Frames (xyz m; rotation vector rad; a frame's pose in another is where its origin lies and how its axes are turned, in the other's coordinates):
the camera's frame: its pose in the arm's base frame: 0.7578 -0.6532 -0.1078 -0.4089 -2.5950 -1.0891
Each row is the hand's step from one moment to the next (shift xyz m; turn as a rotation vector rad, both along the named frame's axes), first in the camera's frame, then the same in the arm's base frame.
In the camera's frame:
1: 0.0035 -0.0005 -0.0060 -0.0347 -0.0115 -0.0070
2: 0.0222 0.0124 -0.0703 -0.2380 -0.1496 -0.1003
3: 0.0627 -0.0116 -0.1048 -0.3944 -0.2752 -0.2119
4: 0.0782 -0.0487 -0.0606 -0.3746 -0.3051 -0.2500
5: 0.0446 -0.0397 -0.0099 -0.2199 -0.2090 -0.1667
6: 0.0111 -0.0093 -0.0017 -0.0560 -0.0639 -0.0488
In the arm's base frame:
1: -0.0024 -0.0042 0.0050 0.0286 -0.0178 -0.0157
2: -0.0045 -0.0395 0.0633 0.1787 -0.2078 -0.1182
3: -0.0449 -0.0748 0.0862 0.2935 -0.3958 -0.1828
4: -0.0799 -0.0655 0.0387 0.2704 -0.4407 -0.1690
5: -0.0539 -0.0275 -0.0021 0.1509 -0.2933 -0.1051
6: -0.0133 -0.0059 -0.0007 0.0355 -0.0865 -0.0294

